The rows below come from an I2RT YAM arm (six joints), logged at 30 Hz.
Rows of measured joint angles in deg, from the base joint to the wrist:
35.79 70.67 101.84 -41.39 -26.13 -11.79
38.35 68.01 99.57 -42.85 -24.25 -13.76
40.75 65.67 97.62 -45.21 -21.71 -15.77
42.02 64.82 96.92 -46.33 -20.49 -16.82
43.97 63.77 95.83 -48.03 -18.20 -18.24
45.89 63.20 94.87 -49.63 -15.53 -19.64
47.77 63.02 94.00 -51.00 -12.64 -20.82
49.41 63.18 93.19 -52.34 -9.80 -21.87
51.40 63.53 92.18 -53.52 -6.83 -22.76
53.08 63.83 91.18 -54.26 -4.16 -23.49
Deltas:
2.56 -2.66 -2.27 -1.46 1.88 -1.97
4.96 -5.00 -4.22 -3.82 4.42 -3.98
6.23 -5.85 -4.92 -4.94 5.64 -5.03
8.18 -6.90 -6.01 -6.64 7.93 -6.45
10.10 -7.47 -6.97 -8.24 10.60 -7.85
11.98 -7.65 -7.84 -9.61 13.49 -9.03
13.62 -7.49 -8.65 -10.95 16.33 -10.08
15.61 -7.14 -9.66 -12.13 19.30 -10.97
17.29 -6.84 -10.66 -12.87 21.97 -11.70

